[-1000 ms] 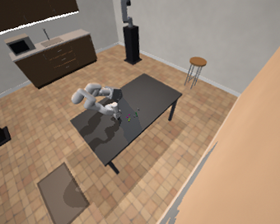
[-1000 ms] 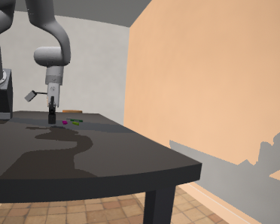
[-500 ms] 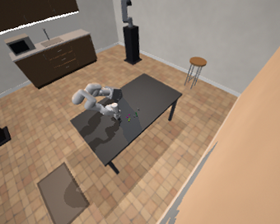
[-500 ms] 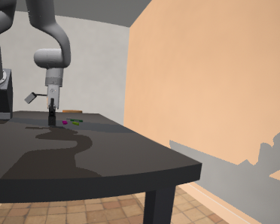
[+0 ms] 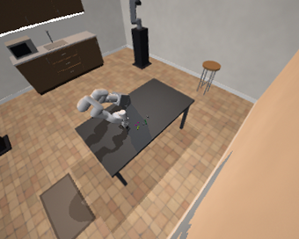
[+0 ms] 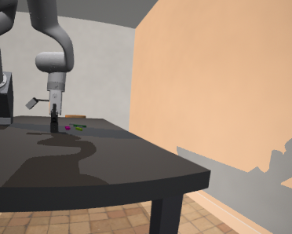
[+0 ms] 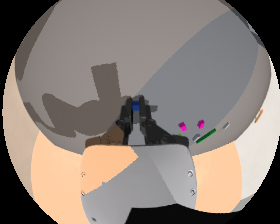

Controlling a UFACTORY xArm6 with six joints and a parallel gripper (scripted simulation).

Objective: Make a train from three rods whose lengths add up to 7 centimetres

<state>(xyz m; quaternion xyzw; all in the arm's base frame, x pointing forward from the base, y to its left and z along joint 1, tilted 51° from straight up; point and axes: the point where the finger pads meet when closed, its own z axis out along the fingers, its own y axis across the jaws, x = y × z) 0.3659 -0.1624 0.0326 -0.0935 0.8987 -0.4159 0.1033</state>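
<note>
My gripper is now 20 mm above the blue rod. The rest, counted from my hand: pale grey piece: 110 mm ahead, 180 mm to the left, 20 mm below; then lime rod: 110 mm ahead, 90 mm to the left, 20 mm below; then magenta rod: 50 mm ahead, 100 mm to the left, 20 mm below.
</note>
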